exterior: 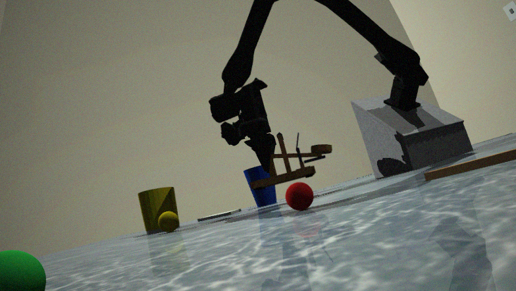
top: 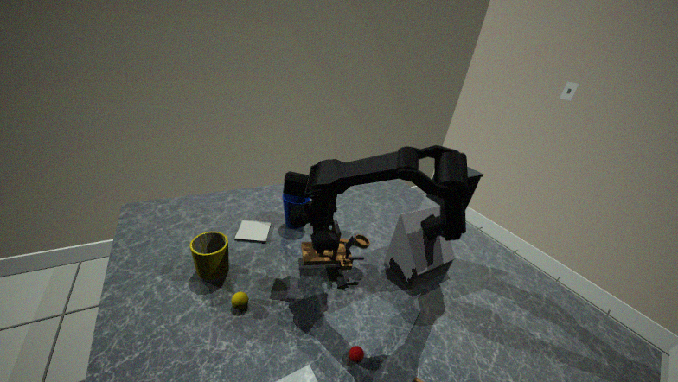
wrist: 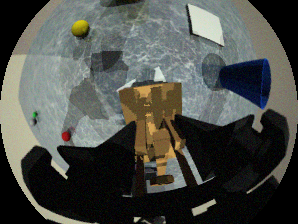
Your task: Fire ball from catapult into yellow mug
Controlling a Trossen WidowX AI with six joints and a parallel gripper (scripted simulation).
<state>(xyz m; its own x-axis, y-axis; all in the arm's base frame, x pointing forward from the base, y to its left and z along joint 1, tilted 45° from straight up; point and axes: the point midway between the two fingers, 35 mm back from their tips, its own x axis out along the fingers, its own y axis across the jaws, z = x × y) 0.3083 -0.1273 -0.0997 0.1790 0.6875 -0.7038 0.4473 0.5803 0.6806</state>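
Now: gripper tip 27 cm to the right of the red ball, 8 cm short of it and 6 cm above it. Round my gripper tip: yellow ball (23 cm ahead, 6 cm below, 2 cm to the left); then wooden catapult (6 cm behind, 5 cm to the left, 2 cm above); then blue cup (21 cm to the right, 5 cm below, 5 cm behind).
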